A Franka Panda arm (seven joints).
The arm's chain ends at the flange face. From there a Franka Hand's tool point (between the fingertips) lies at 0.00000 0.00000 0.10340 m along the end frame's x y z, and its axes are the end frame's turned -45 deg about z.
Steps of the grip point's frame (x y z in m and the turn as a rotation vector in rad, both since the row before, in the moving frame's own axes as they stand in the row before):
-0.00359 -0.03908 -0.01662 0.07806 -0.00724 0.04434
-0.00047 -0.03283 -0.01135 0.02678 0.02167 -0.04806
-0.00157 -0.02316 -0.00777 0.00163 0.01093 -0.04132
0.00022 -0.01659 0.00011 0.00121 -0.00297 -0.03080
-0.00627 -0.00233 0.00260 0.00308 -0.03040 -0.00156
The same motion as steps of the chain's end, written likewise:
-0.02406 -0.01979 -0.01630 0.05008 -0.06032 0.04434
-0.02309 -0.01935 -0.01129 0.03426 -0.00361 -0.04806
-0.01815 -0.01433 -0.00776 0.00888 0.00658 -0.04132
-0.01127 -0.01202 0.00011 -0.00124 -0.00296 -0.03080
-0.00364 0.00079 0.00265 -0.01932 -0.02367 -0.00156

